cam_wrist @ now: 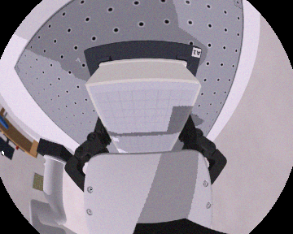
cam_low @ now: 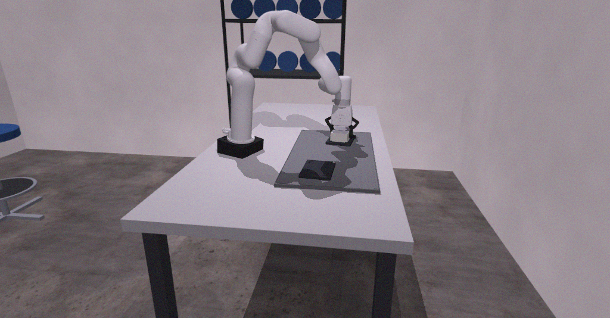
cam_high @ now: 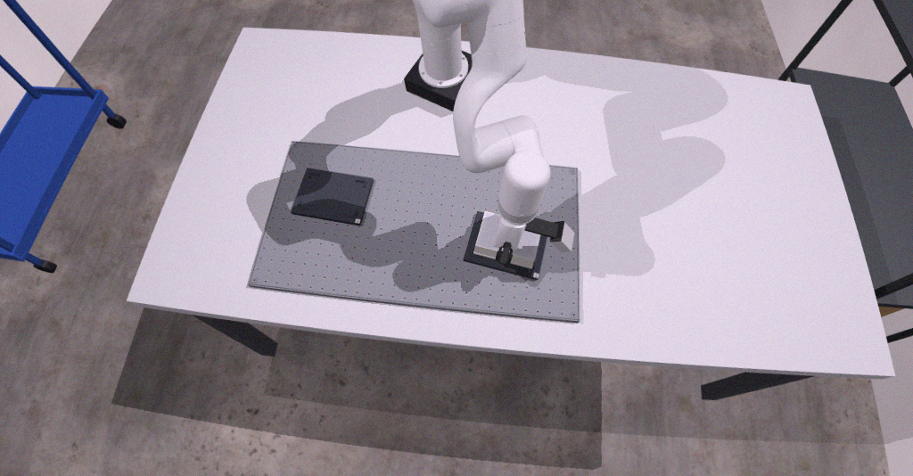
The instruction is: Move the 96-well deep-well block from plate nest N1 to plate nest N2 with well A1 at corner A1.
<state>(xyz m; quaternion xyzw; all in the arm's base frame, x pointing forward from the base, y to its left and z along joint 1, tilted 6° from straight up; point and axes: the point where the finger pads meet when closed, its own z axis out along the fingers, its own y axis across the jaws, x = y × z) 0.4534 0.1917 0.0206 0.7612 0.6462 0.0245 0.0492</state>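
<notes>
The white deep-well block is right at my hand.
</notes>
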